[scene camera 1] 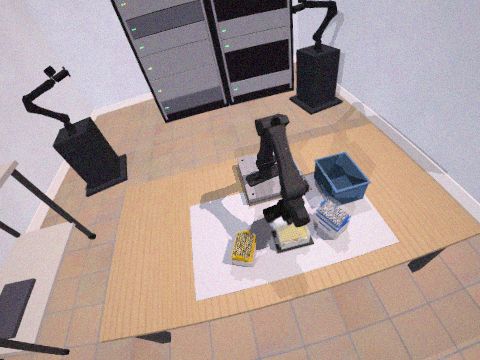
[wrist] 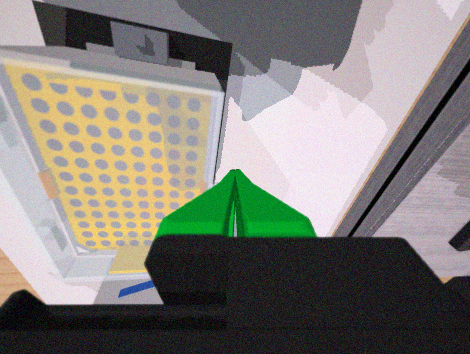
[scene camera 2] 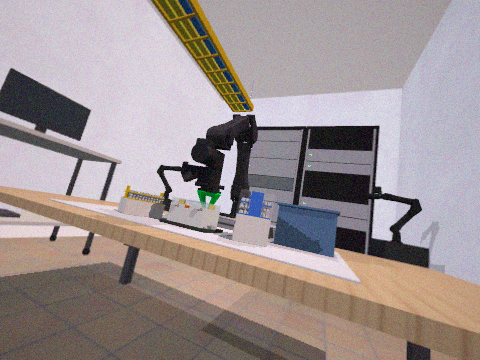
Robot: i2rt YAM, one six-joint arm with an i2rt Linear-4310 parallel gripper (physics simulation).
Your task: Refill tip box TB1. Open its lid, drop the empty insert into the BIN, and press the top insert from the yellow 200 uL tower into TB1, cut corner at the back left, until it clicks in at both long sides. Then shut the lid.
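Note:
Tip box TB1 (scene camera 1: 294, 235) (scene camera 2: 192, 216) sits in a black holder on the white mat. Its empty yellow insert (wrist: 115, 160) shows holes through the clear lid, which looks down over it; I cannot tell whether it is fully shut. The yellow tower (scene camera 1: 243, 246) (scene camera 2: 141, 202), with a tip-filled insert on top, stands left of TB1 in scene camera 1. My gripper (scene camera 2: 208, 202) (wrist: 235, 177) is shut and empty, low beside the long edge of TB1 on the robot's side; any contact is unclear. The arm hides its fingers in scene camera 1. The blue BIN (scene camera 1: 342, 177) (scene camera 2: 307, 229) stands at the right.
A blue-topped tip tower (scene camera 1: 332, 217) (scene camera 2: 252, 222) stands between TB1 and the BIN, close to both. The arm's base plate (scene camera 1: 250, 192) is behind TB1. The white mat (scene camera 1: 215, 280) lies on the wooden table (scene camera 1: 145, 250).

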